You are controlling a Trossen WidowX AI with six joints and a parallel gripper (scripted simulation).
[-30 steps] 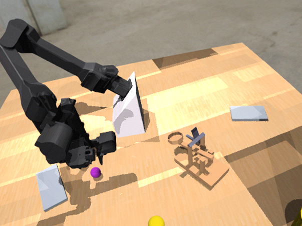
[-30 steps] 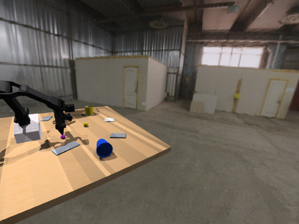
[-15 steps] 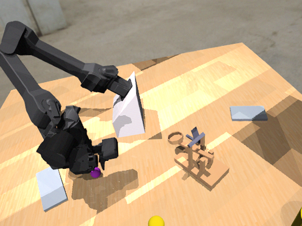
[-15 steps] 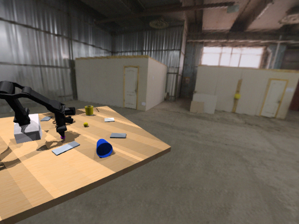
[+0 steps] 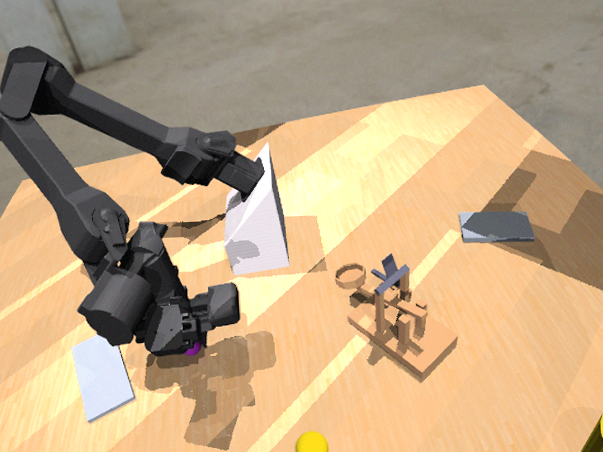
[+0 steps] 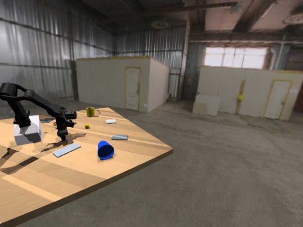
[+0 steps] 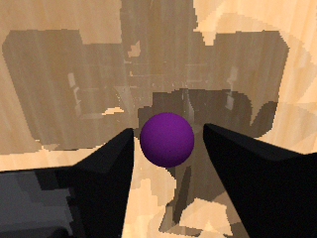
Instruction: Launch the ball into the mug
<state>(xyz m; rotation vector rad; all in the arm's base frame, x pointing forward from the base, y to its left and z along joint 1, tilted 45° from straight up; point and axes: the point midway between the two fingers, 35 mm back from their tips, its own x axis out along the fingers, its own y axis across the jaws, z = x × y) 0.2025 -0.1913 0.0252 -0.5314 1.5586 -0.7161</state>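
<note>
The wooden catapult is 2 cm ahead of my gripper tip, 30 cm to the left of it and 4 cm above it. Round my gripper tip: yellow ball (20 cm ahead, 14 cm to the left, 1 cm above); then purple ball (1 cm above); then yellow mug (33 cm ahead, 46 cm to the left, 2 cm above).
</note>
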